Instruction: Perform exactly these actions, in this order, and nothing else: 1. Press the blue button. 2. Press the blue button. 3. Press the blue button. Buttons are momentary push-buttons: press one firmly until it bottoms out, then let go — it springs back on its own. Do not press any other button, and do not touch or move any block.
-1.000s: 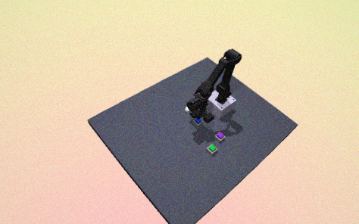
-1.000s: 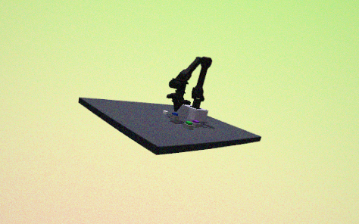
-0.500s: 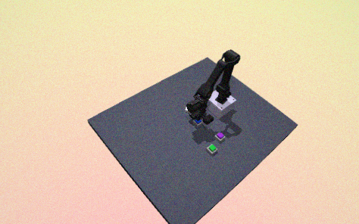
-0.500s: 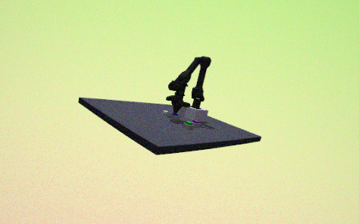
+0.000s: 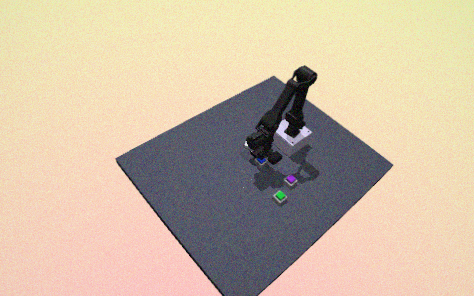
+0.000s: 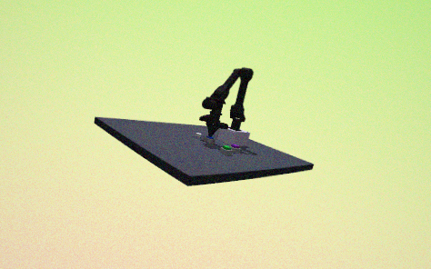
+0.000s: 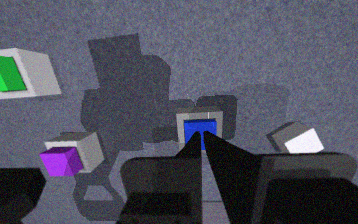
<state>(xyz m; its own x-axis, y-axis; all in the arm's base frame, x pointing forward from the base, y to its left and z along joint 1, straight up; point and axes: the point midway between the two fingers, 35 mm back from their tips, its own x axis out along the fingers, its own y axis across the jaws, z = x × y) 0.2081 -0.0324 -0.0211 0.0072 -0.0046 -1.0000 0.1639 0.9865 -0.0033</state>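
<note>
Right now the blue button is 10 mm below my gripper tip. Round my gripper tip: small white block (110 mm to the right, 50 mm behind, 20 mm below); then purple button (170 mm to the left); then green button (190 mm to the left, 110 mm ahead).
</note>
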